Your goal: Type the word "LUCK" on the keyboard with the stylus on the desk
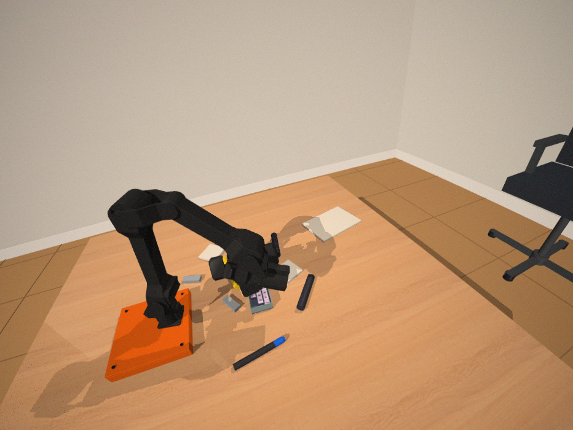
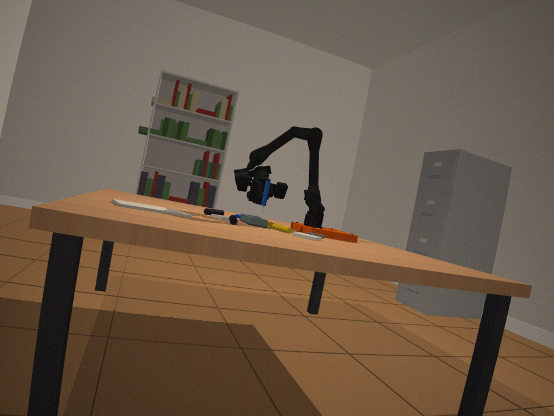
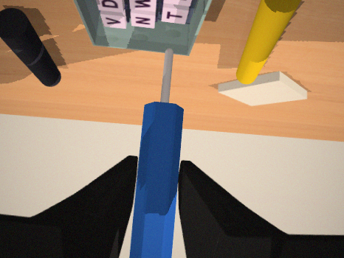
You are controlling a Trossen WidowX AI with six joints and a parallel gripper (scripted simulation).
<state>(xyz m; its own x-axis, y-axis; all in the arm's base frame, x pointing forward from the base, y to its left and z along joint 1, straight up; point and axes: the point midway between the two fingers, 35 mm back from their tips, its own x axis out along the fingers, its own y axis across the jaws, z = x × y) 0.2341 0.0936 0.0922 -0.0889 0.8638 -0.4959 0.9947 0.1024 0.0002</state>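
The U key is 90 mm below my gripper tip, 50 mm to the right of it and 40 mm ahead of it. Round my gripper tip: yellow highlighter (90 mm below, 70 mm behind, 30 mm to the left); then blue stylus (10 mm below); then cream pad (130 mm ahead, 100 mm below, 10 mm to the right).
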